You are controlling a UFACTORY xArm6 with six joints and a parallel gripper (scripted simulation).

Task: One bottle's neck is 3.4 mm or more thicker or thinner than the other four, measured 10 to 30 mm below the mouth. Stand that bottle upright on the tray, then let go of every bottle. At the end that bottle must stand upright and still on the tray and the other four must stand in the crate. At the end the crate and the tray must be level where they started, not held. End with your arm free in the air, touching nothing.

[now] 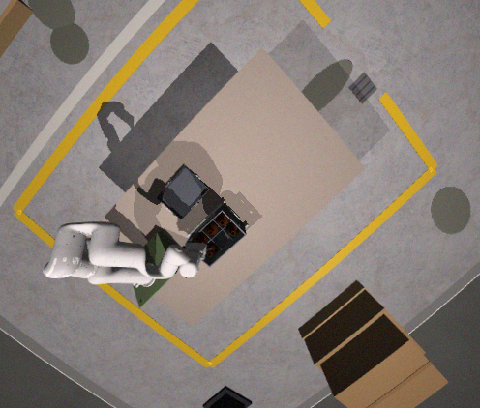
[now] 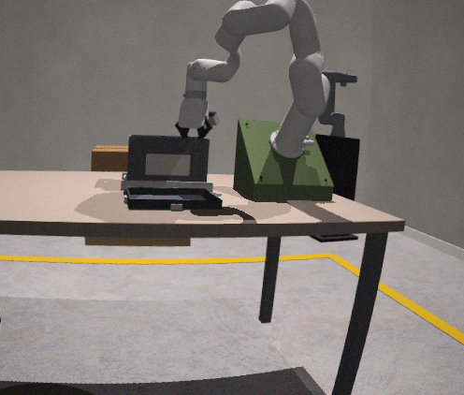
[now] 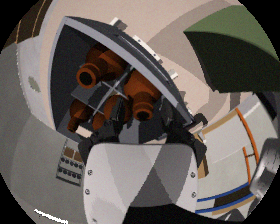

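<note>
Now: the glass bottle 10 mm behind my hand, 80 mm to the right of it and 70 mm below it. Round my hand: dark crate: 80 mm ahead, 50 mm to the right, 70 mm below; then flat dark tray: 120 mm ahead, 240 mm to the left, 150 mm below.
</note>
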